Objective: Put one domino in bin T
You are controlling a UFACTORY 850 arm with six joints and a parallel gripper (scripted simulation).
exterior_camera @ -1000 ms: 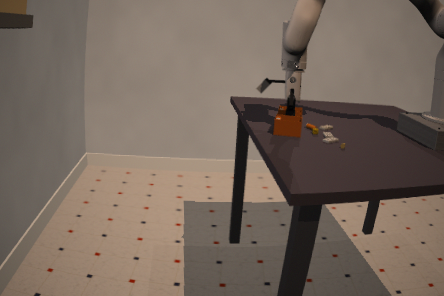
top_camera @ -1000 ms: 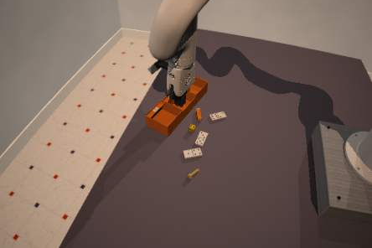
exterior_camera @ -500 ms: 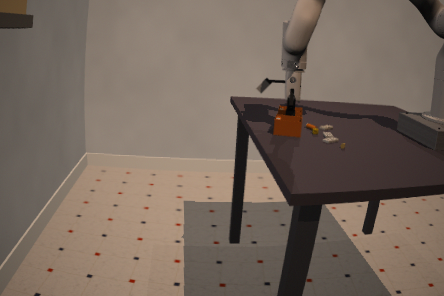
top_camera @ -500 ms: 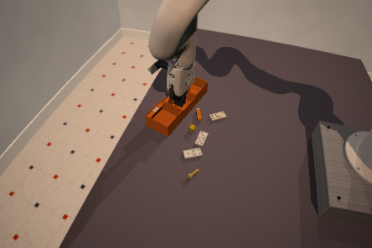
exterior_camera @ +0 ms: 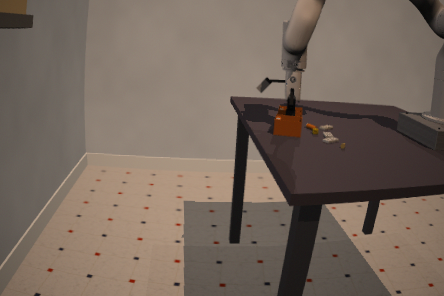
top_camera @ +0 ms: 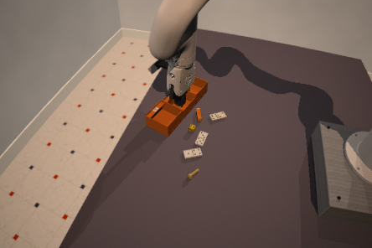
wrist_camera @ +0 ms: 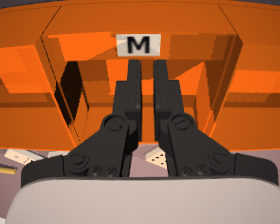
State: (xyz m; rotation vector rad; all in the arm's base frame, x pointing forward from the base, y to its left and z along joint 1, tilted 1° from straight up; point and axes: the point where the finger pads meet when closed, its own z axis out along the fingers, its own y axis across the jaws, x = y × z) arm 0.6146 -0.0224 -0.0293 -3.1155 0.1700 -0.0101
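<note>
The orange bin lies 10 mm below my hand. From my hand the other things lie so: yellow die 80 mm behind, 80 mm to the left, 30 mm below; then orange cylinder 70 mm behind, 10 mm to the left, 30 mm below; then domino 120 mm behind, 160 mm to the left, 30 mm below.
</note>
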